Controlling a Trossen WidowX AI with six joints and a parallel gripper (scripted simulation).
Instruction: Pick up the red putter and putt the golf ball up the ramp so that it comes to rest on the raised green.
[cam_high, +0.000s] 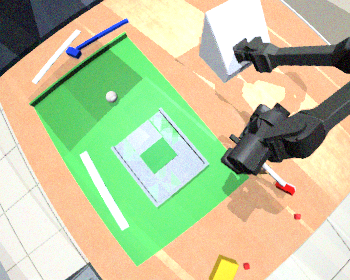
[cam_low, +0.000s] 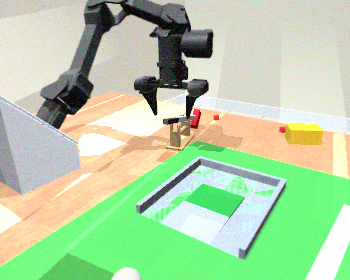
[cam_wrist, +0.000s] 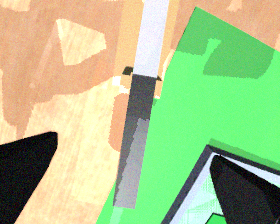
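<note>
Now: the wooden stand 70 mm to the left of my gripper tip, 70 mm below it and 20 mm behind it. Round my gripper tip: red putter (110 mm to the left, 40 mm below, 30 mm behind); then grey frame (210 mm ahead, 120 mm to the right, 100 mm below); then green mat (260 mm to the right, 250 mm ahead, 110 mm below).
</note>
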